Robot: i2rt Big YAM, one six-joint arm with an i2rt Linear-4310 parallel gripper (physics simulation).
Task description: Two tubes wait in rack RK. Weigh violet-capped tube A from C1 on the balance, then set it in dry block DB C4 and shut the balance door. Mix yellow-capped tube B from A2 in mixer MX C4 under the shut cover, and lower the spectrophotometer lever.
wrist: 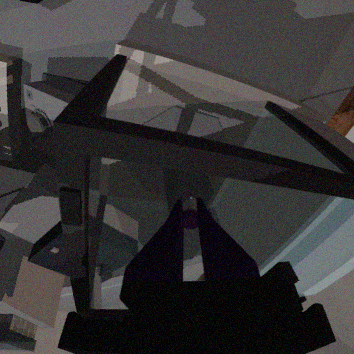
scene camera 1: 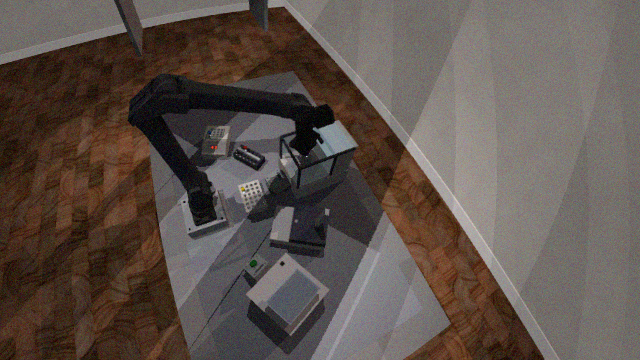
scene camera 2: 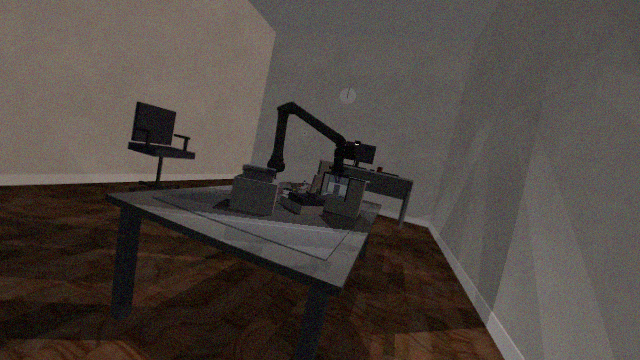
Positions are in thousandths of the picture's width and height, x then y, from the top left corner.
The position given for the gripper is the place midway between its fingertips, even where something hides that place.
Observation:
In view: the gripper (wrist: 535,575), a sliding door pane (scene camera 1: 523,385), a mixer cover (scene camera 1: 457,824), a spectrophotometer (wrist: 106,614) and a PRINT button box (wrist: 126,281).
The sliding door pane is seen too in the wrist view (wrist: 877,722).

